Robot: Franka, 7 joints.
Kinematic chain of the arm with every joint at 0, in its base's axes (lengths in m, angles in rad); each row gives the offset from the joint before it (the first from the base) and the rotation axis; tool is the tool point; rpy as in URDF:
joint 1: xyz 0 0 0.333 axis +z
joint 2: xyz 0 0 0 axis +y
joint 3: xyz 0 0 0.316 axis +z
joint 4: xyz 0.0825 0 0 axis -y
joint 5: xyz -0.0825 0 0.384 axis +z
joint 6: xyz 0 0 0 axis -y
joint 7: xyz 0.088 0 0 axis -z
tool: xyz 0 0 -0.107 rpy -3.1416 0 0
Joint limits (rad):
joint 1: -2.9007..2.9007
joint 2: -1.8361..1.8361
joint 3: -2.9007..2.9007
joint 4: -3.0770..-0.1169
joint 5: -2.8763..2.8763
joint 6: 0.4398..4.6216
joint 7: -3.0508..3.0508
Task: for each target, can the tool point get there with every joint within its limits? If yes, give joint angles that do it. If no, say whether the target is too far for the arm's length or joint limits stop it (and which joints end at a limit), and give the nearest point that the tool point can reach.
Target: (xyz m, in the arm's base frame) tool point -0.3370 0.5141 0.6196
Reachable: yes | joints -2.4029 -0.4229 -1.4732 -1.7456 -1.3772 2.2298 -2.4719
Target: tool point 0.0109 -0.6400 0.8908
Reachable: yes | joints -1.5283 0.4257 -0.0612 -0.7111 -0.4701 2.5384 1.8086
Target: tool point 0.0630 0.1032 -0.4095
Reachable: no: joint limits stop it (at a limit: joint 2) | nearest point 0.0730 0.1195 -0.3411 | short by 0.071 m
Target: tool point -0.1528 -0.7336 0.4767
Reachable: yes | joints -2.3366 0.9170 1.2057 -1.1655 1.4113 3.4101 -0.8724
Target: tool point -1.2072 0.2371 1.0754
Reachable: no: too far | nearest point -0.7207 0.1416 0.7762 | short by 0.579 m
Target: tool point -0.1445 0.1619 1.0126
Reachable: yes | joints 0.8013 0.7159 2.4050 -1.3004 1.6799 1.1893 -1.9184
